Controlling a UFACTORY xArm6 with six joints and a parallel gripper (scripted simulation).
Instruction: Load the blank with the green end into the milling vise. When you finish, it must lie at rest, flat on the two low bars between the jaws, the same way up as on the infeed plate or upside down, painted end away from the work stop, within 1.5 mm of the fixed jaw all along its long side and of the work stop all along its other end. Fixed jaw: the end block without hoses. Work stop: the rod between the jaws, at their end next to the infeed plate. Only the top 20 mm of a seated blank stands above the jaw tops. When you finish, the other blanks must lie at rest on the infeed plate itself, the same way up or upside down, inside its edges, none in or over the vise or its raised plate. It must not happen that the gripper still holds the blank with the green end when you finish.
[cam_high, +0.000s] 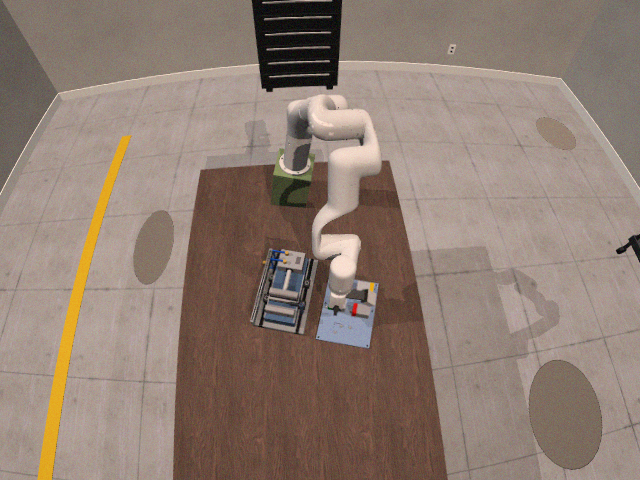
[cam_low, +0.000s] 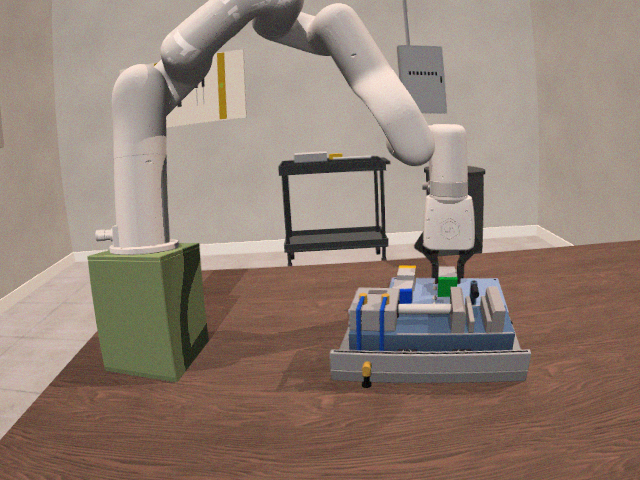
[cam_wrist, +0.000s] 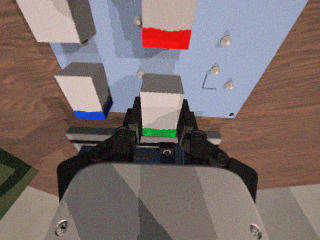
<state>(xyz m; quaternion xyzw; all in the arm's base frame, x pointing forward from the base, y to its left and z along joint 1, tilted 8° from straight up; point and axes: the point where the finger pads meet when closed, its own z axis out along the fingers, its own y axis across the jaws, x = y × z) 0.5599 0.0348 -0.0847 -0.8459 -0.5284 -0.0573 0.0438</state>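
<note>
The moving jaw lies 170 mm to the right of my hand and 70 mm behind it. From my hand the other things lie so: green-ended blank (20 mm below); red-ended blank (80 mm to the left, 50 mm below, 40 mm ahead); blue-ended blank (80 mm behind, 50 mm below, 40 mm to the left).
</note>
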